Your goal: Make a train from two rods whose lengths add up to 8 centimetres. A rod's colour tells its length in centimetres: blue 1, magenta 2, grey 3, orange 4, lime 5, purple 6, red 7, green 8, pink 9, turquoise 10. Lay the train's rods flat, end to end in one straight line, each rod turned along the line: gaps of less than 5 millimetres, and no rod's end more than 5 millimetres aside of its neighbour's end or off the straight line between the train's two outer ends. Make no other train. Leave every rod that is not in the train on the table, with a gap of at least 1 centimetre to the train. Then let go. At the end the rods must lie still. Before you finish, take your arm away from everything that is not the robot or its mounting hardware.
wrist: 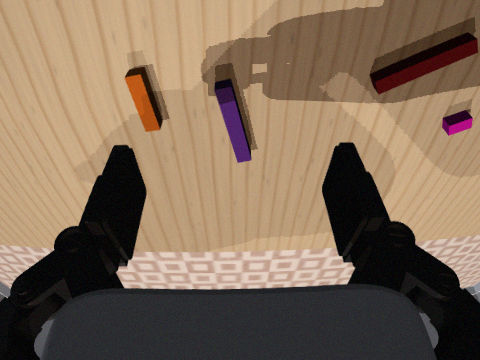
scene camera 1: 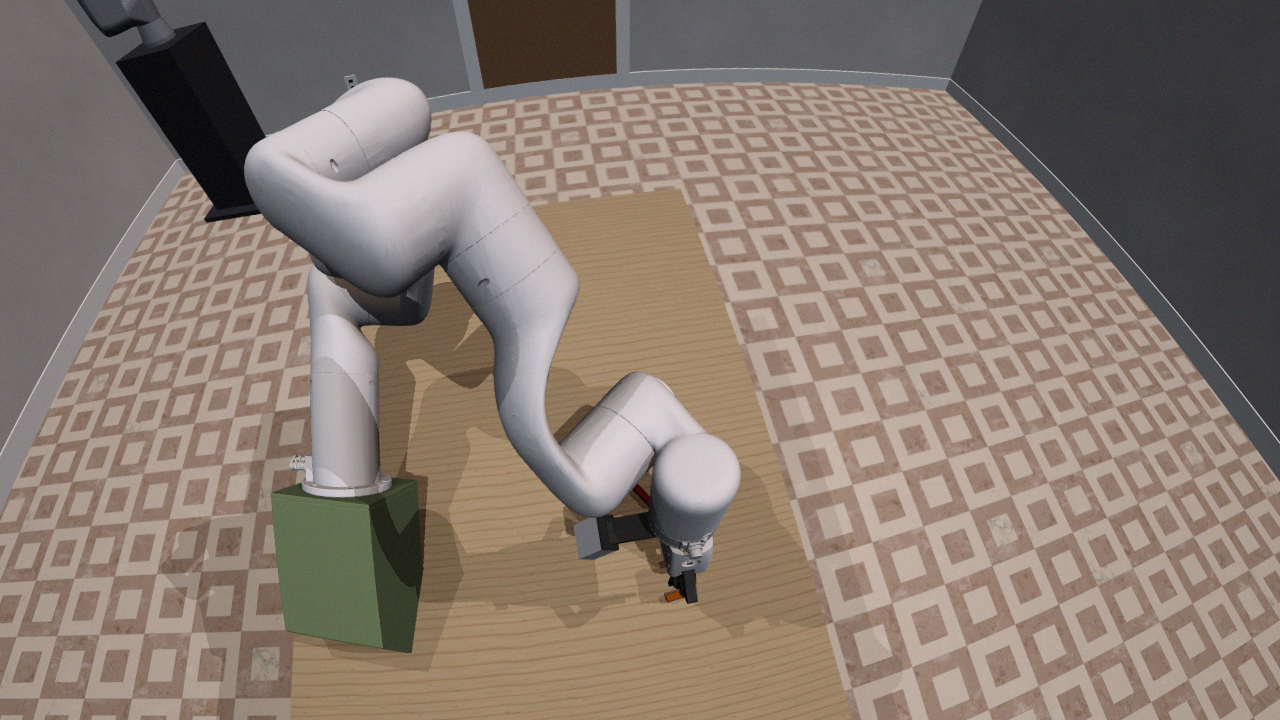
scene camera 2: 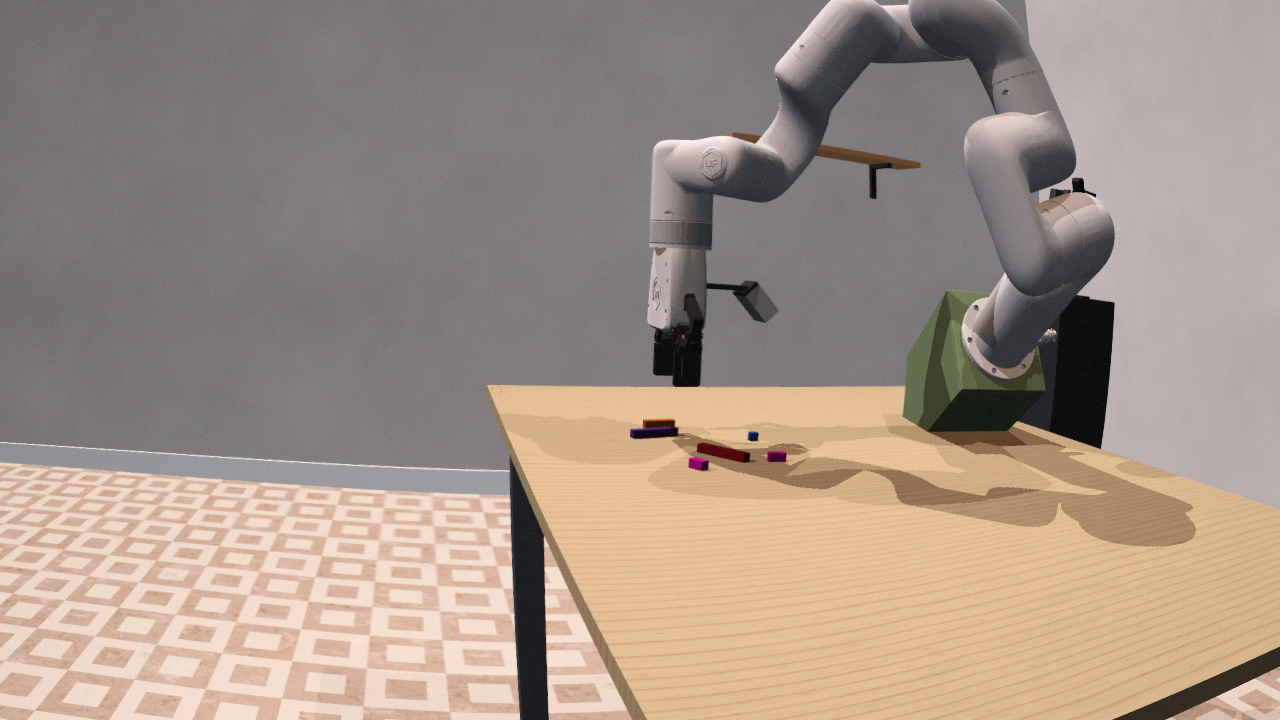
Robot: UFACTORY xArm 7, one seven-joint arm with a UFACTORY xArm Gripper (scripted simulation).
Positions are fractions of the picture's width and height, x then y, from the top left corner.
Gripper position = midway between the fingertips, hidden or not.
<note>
I see my gripper (scene camera 2: 0.53,0.53), an orange rod (wrist: 0.29,0.22) and a purple rod (wrist: 0.47,0.25).
My gripper is seen too in the wrist view (wrist: 0.49,0.46).
</note>
